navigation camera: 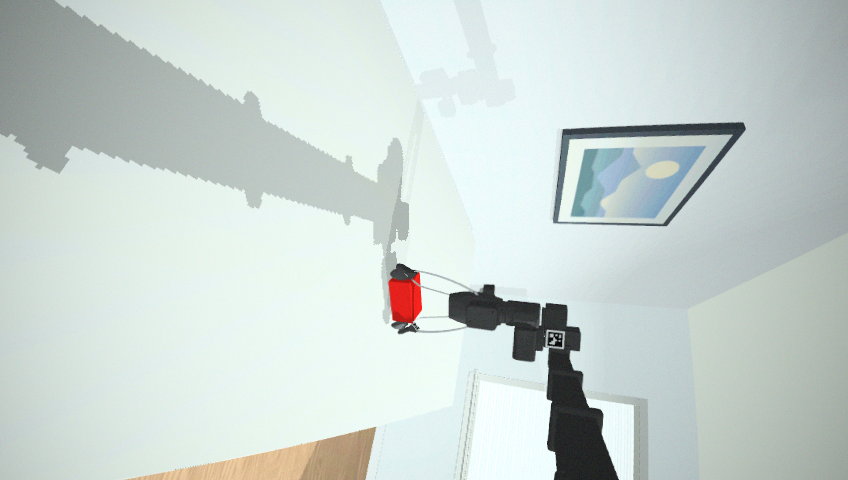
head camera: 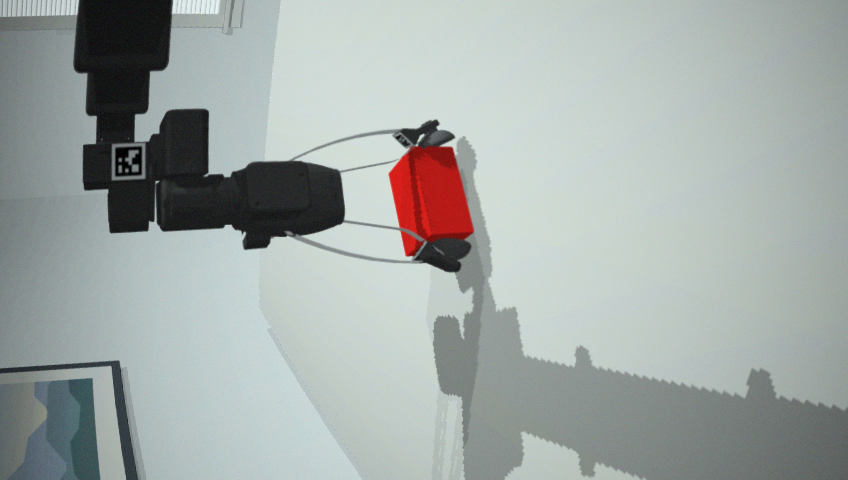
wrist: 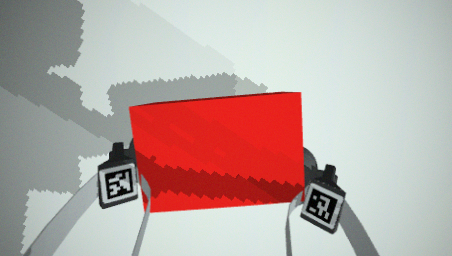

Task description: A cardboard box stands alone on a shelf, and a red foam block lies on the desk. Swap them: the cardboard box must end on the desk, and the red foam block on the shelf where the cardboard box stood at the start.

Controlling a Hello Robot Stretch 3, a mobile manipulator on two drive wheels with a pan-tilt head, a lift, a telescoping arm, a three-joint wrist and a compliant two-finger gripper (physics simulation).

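Places are measured from the robot's base along level axes (x ahead, y left, z up), in metres.
Where they show: gripper, fingertip midpoint: (navigation camera: 391, 298) (head camera: 459, 193) (wrist: 224, 157).
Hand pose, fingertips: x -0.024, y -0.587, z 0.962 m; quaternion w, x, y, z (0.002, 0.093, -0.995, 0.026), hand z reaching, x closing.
After its pixels a point has its place.
The red foam block (head camera: 450, 205) {z 0.985, x -0.013, y -0.567 m} (navigation camera: 402, 308) {z 0.992, x -0.041, y -0.578 m} (wrist: 215, 122) {z 1.010, x -0.011, y -0.619 m} is a plain red cuboid held crosswise at my fingertips. My gripper (head camera: 443, 193) {z 0.962, x -0.024, y -0.587 m} (navigation camera: 404, 299) {z 0.962, x -0.024, y -0.587 m} (wrist: 224, 157) {z 0.962, x -0.024, y -0.587 m} is shut on it, with a dark fingertip pad pressed against each end. The block is close to a broad pale surface (head camera: 624, 178) {z 0.950, x -0.025, y -0.373 m} (navigation camera: 238, 309) {z 0.950, x -0.010, y -0.240 m} (wrist: 390, 100) {z 0.950, x -0.135, y -0.663 m} that looks like the desk. Whether they touch is hard to tell. The cardboard box does not show in these views, and I cannot make out the shelf.
A framed picture (head camera: 116, 428) {z 1.332, x 0.338, y -1.155 m} (navigation camera: 639, 184) {z 1.569, x 0.354, y -1.107 m} hangs on the pale wall. A window with a blind (head camera: 107, 8) (navigation camera: 553, 434) is near the arm. Part of a wooden surface (navigation camera: 285, 460) {z 0.000, x -1.131, y -1.288 m} shows at the bottom of the navigation view. The robot's shadow falls across the pale surface.
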